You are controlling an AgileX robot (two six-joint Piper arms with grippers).
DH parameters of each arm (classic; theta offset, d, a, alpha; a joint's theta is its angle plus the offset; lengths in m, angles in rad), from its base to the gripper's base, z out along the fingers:
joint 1: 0 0.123 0 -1.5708
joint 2: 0.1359 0 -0.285 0
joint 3: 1.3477 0 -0.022 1.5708
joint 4: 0 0.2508 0 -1.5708
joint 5: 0 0 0.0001 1.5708
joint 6: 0 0.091 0 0
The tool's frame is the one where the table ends.
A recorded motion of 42 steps. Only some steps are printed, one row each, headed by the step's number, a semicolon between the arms.
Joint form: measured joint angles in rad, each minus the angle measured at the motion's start. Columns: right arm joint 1, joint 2, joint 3, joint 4, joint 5, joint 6; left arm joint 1, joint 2, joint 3, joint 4, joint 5, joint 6.
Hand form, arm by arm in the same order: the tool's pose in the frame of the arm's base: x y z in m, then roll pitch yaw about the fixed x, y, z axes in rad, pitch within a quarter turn. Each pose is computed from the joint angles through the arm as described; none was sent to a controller.
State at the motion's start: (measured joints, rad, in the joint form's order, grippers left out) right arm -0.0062 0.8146 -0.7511 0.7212 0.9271 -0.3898; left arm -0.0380 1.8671 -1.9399 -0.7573 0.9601 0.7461
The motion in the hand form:
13: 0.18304 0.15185 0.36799 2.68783 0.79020 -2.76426; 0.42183 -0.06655 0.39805 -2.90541 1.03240 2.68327
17: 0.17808 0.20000 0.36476 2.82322 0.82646 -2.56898; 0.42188 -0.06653 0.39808 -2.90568 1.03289 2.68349
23: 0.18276 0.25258 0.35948 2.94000 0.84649 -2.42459; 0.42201 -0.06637 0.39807 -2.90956 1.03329 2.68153
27: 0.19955 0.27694 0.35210 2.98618 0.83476 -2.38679; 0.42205 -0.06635 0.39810 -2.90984 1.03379 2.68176
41: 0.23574 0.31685 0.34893 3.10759 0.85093 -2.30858; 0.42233 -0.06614 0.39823 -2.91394 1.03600 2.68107
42: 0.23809 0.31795 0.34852 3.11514 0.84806 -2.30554; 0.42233 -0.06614 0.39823 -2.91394 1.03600 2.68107
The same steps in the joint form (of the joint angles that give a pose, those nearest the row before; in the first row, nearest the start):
13: 0.5821 0.3406 -0.3436 -0.2848 -0.1253 0.2224; 0.0000 0.0000 0.0000 0.0102 -0.0063 0.0000
17: 0.7969 0.4379 -0.4067 -0.4836 -0.2113 0.3580; 0.0000 0.0000 0.0000 0.0102 -0.0070 0.0000
23: 0.9395 0.5892 -0.5208 -0.6593 -0.2637 0.4838; 0.0000 0.0000 0.0000 0.0120 -0.0086 0.0000
27: 0.9484 0.6962 -0.6063 -0.6956 -0.2679 0.4950; 0.0000 0.0000 0.0000 0.0120 -0.0094 0.0000
41: 0.9484 0.8871 -0.8198 -0.7980 -0.2489 0.5216; 0.0000 0.0000 0.0000 0.0135 -0.0132 0.0000
42: 0.9460 0.8962 -0.8309 -0.8026 -0.2435 0.5216; 0.0000 0.0000 0.0000 0.0135 -0.0132 0.0000

